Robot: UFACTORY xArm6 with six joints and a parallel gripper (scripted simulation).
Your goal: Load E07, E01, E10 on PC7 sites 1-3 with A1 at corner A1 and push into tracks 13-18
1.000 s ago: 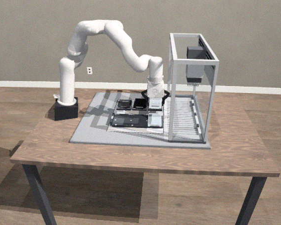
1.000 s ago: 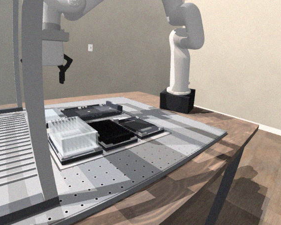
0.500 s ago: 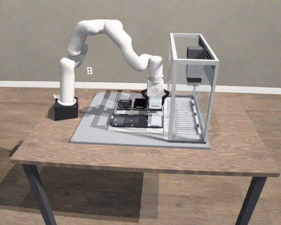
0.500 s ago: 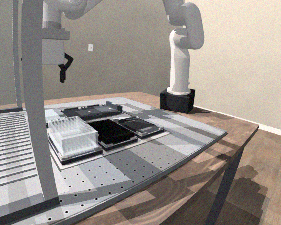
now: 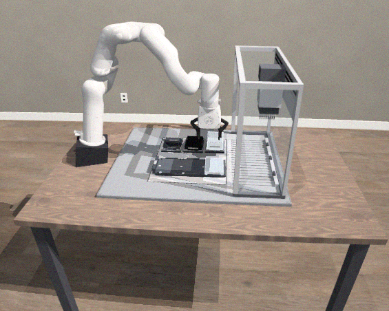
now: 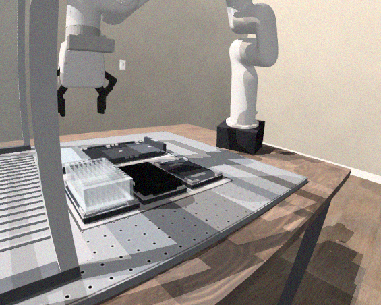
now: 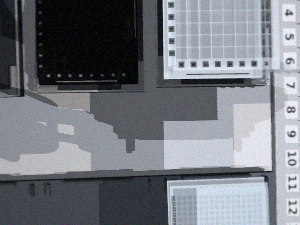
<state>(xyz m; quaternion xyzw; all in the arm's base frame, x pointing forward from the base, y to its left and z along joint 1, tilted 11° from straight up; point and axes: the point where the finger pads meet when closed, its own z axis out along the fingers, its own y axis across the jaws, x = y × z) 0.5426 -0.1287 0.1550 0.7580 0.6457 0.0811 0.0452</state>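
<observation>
Right now the black 96-well plate E01 is 60 mm behind my hand, 170 mm to the left of it and 120 mm below it. The rest, counted from my hand: deep-well block E07 (50 mm ahead, 160 mm to the left, 110 mm below); dark carrier PC7 (90 mm behind, 40 mm to the right, 120 mm below); 384-well plate E10 (20 mm ahead, 60 mm to the right, 120 mm below).
</observation>
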